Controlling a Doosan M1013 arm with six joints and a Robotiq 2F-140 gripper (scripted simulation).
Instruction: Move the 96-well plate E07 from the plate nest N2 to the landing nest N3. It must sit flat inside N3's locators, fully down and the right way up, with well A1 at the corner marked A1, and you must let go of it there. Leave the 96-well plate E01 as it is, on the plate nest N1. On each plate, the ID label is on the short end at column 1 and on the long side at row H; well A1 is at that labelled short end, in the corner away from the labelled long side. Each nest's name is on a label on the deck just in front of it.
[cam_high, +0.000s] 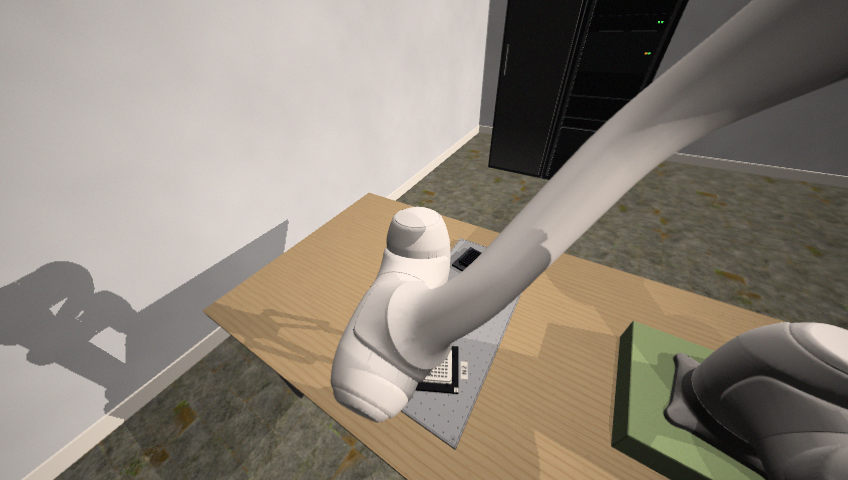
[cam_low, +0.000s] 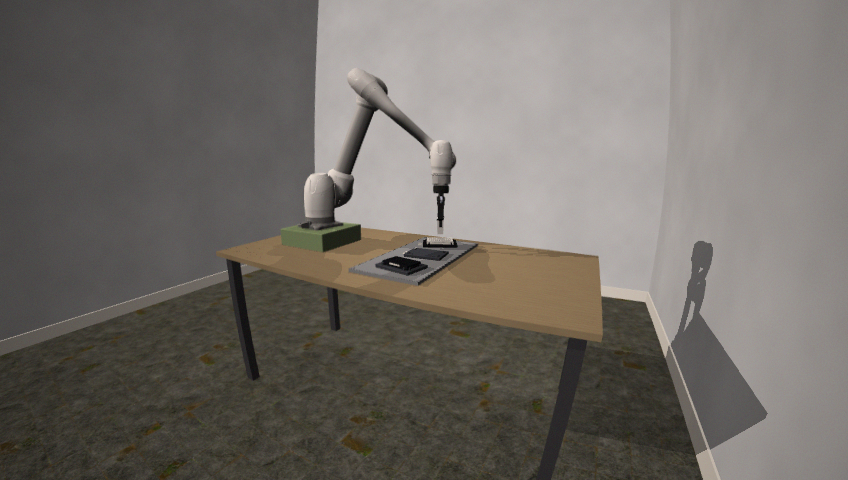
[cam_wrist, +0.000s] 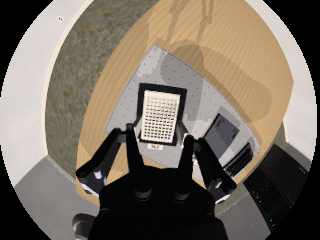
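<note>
The white 96-well plate E07 is 70 mm below my hand. From my hand the other things lie so: landing nest N3 (60 mm ahead, 200 mm to the right, 80 mm below); then n2 label (80 mm behind, 60 mm to the right, 90 mm below); then plate nest N2 (80 mm below).
</note>
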